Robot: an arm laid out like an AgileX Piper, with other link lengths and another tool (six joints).
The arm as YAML. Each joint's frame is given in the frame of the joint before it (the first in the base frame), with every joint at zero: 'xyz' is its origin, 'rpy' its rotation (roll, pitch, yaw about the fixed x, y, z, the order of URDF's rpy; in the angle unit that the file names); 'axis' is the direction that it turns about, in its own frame. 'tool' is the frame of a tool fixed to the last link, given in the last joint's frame.
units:
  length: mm
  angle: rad
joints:
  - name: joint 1
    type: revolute
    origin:
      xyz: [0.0, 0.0, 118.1]
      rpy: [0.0, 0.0, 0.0]
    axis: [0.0, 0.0, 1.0]
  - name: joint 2
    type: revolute
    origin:
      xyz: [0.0, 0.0, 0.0]
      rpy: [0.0, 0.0, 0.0]
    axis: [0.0, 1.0, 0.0]
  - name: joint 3
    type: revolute
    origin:
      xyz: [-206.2, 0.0, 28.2]
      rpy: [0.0, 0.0, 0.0]
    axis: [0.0, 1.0, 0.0]
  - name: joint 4
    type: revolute
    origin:
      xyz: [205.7, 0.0, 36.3]
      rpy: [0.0, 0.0, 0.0]
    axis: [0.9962, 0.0, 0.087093]
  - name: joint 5
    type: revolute
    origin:
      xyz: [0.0, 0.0, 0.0]
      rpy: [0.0, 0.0, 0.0]
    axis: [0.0, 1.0, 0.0]
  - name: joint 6
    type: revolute
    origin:
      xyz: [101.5, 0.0, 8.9]
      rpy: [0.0, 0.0, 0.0]
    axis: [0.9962, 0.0, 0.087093]
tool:
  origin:
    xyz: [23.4, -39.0, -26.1]
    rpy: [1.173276, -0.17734, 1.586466]
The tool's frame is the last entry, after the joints.
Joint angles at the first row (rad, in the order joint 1, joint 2, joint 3, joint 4, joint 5, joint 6):
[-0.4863 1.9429 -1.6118 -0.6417 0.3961 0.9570]
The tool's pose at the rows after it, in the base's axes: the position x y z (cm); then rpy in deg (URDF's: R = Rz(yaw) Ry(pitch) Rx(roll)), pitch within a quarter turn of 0, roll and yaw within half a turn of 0:
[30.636, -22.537, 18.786, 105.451, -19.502, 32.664]
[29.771, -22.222, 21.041, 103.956, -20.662, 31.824]
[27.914, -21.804, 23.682, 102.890, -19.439, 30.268]
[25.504, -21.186, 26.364, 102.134, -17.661, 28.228]
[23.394, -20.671, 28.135, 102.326, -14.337, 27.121]
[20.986, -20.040, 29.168, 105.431, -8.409, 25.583]
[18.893, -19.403, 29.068, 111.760, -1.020, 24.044]
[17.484, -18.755, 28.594, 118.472, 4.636, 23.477]
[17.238, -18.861, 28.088, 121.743, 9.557, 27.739]
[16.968, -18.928, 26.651, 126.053, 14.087, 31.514]
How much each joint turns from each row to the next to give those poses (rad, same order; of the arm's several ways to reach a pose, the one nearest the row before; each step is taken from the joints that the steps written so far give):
[0.0000 -0.0349 -0.0192 0.0182 0.0520 -0.0017]
[0.0000 -0.0621 -0.0097 0.0186 0.0462 -0.0110]
[0.0000 -0.0850 -0.0018 0.0049 0.0883 -0.0345]
[0.0000 -0.0949 0.0000 0.0000 0.1057 -0.0416]
[0.0000 -0.0686 -0.0001 0.0046 0.0939 -0.0703]
[0.0000 -0.0533 -0.0014 0.0167 0.1361 -0.1083]
[-0.0001 -0.0177 0.0000 0.0197 0.1603 -0.1070]
[0.0001 0.0020 0.0000 0.0235 0.1355 -0.0746]
[0.0000 0.0021 0.0278 0.0127 0.0210 -0.1025]
[0.0000 0.0017 0.0721 0.0016 0.0000 -0.0655]

